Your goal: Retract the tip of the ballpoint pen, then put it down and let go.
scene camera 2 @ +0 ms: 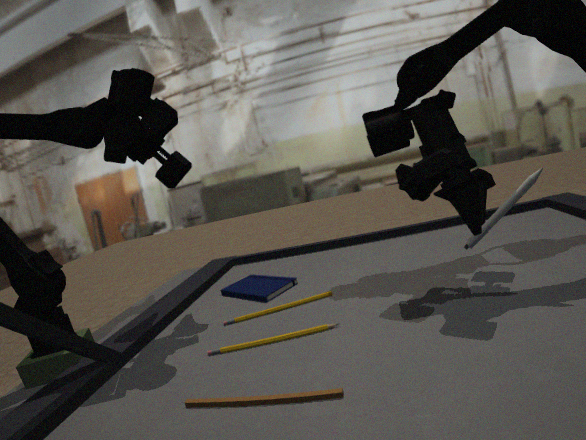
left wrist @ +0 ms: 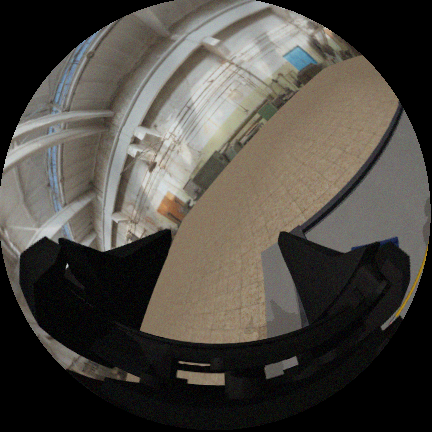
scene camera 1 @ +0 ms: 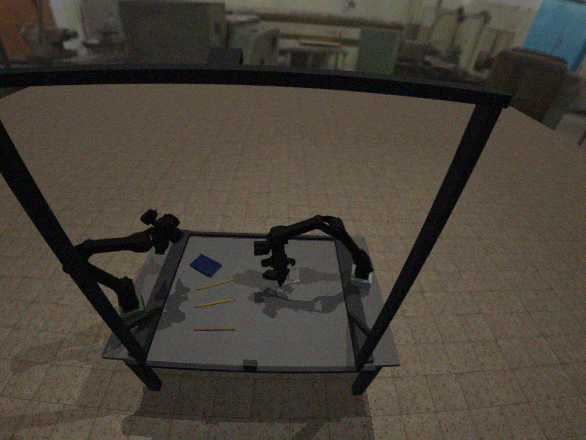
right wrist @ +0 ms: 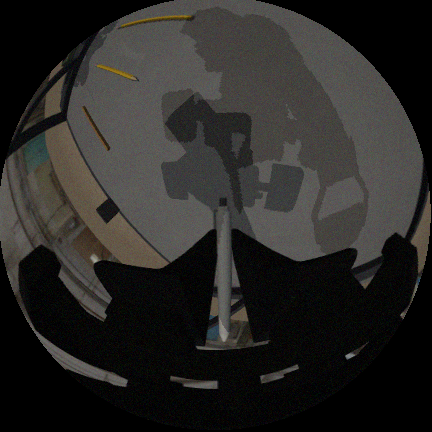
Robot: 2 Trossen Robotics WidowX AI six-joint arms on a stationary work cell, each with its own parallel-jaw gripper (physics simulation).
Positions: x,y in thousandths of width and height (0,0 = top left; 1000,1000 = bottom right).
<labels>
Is the left gripper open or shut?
Open.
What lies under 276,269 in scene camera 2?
The left gripper.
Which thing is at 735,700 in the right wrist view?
The right gripper.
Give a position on a white ballpoint pen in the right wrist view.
513,501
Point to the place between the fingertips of the left gripper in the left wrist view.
At 524,547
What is the left gripper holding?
Nothing.
</labels>
